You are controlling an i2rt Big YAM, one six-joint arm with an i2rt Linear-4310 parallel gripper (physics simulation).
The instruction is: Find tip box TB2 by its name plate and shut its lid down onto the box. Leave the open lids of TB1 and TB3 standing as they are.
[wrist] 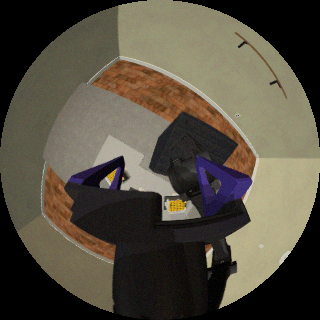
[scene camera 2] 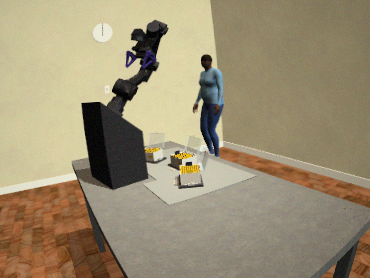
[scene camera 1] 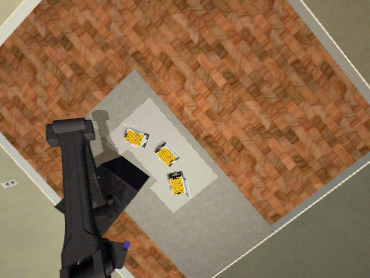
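Seen in the pictures: gripper, fingertip midpoint: (wrist: 159,159) (scene camera 2: 134,67); arm's base, link origin: (wrist: 187,149) (scene camera 2: 111,114) (scene camera 1: 105,207).
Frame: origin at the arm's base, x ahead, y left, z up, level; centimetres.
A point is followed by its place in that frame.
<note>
Three tip boxes with yellow tips stand on the pale mat: a far one (scene camera 1: 135,138) @[x 23.0, y 25.8, z -26.8 cm] (scene camera 2: 153,154) (wrist: 176,205) @[x 22.8, y 26.4, z -26.9 cm], a middle one (scene camera 1: 166,156) (scene camera 2: 182,160) and a near one (scene camera 1: 176,185) @[x 29.3, y -17.9, z -26.9 cm] (scene camera 2: 190,178) (wrist: 112,175) @[x 30.7, y -17.6, z -26.9 cm]. In scene camera 2 their clear lids stand open: far lid (scene camera 2: 157,139) @[x 28.6, y 30.6, z -21.9 cm], middle lid (scene camera 2: 194,143) @[x 42.1, y 5.1, z -21.6 cm], near lid (scene camera 2: 202,160) @[x 36.9, y -16.4, z -24.5 cm]. The name plates are too small to read, so I cannot tell which is TB2. My gripper (scene camera 2: 137,64) @[x 11.2, y -8.9, z 20.2 cm] (wrist: 159,159) @[x 11.2, y -8.9, z 20.2 cm] is open and empty, high above the table and apart from the boxes. Its body hides the middle box in the wrist view.
A tall black block (scene camera 1: 127,172) @[x 9.0, y 8.8, z -19.0 cm] (scene camera 2: 117,150) @[x 0.0, y -8.5, z -15.5 cm] (wrist: 210,135) @[x -7.6, y 2.1, z 5.3 cm] stands beside the mat (scene camera 1: 200,175) @[x 47.0, y -22.5, z -32.6 cm] (scene camera 2: 225,177) @[x 44.8, y -23.3, z -32.6 cm] (wrist: 117,150) @[x 17.8, y -25.2, z -32.6 cm], near the arm's base. The grey table (scene camera 1: 225,220) @[x 44.7, y -62.8, z -32.9 cm] (scene camera 2: 200,225) @[x 17.7, y -56.8, z -32.9 cm] (wrist: 75,130) @[x 27.8, y -62.9, z -32.9 cm] extends beyond the near box. A person (scene camera 2: 210,85) stands behind the table.
</note>
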